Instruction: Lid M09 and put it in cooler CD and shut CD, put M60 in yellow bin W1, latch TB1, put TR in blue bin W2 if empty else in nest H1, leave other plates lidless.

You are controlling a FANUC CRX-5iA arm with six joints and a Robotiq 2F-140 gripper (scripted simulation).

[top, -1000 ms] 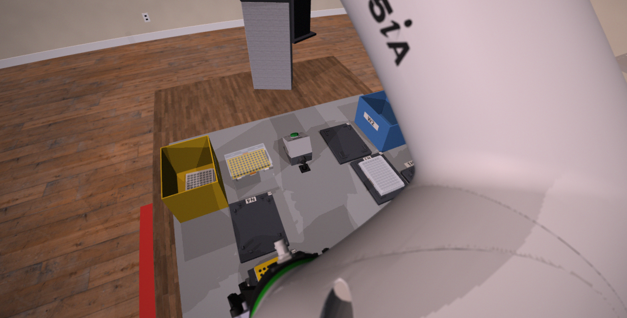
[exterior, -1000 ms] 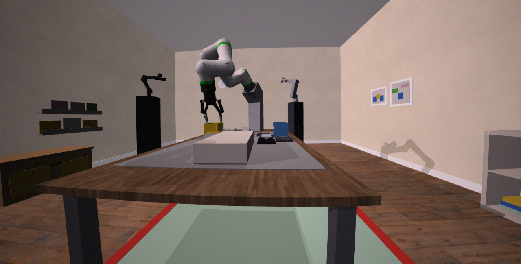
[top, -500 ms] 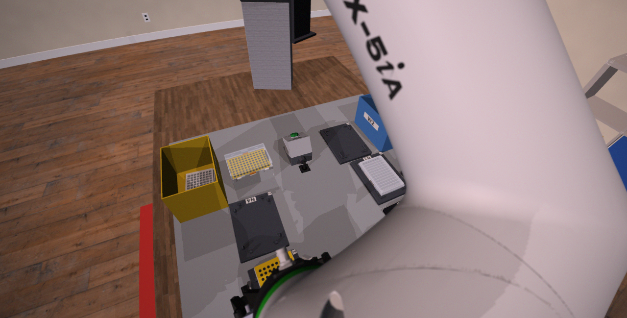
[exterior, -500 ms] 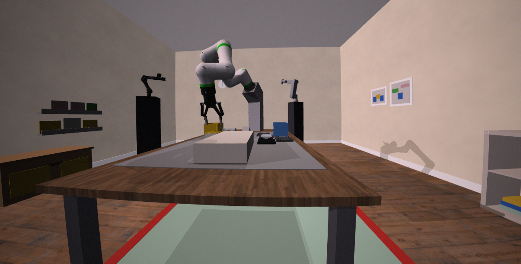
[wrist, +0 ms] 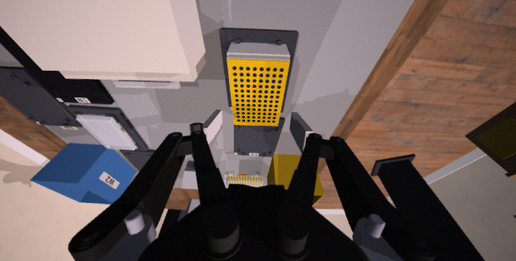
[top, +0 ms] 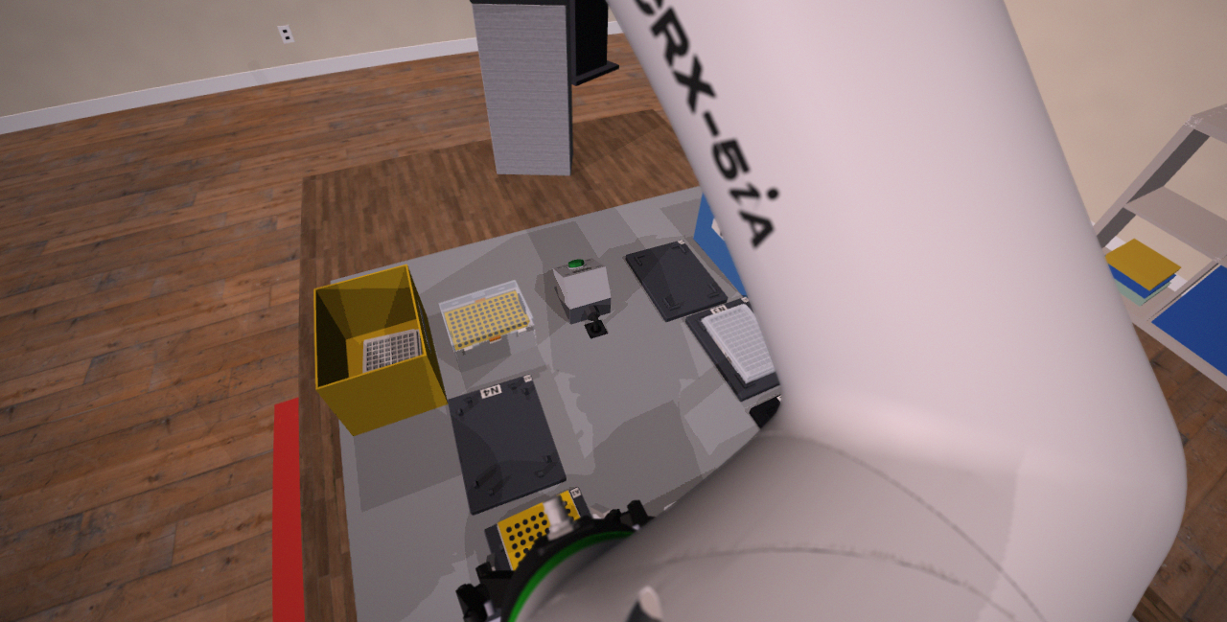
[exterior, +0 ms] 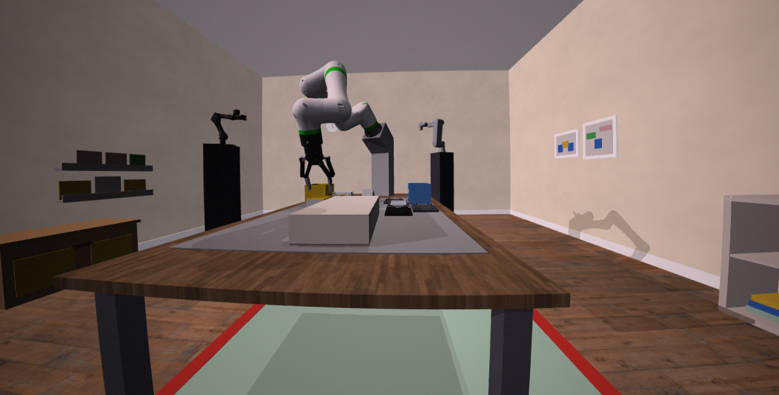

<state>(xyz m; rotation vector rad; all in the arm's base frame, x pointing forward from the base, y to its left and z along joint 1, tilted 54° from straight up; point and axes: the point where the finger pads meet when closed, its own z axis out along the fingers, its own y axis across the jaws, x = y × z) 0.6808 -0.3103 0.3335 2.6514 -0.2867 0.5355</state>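
Now: the yellow tip rack TR 8 cm below my hand and 1 cm behind it. From my hand the other things lie so: nest N4: 17 cm behind, 12 cm below, 7 cm to the left; then lid: 19 cm ahead, 13 cm to the left, 10 cm below; then nest N2: 12 cm below.
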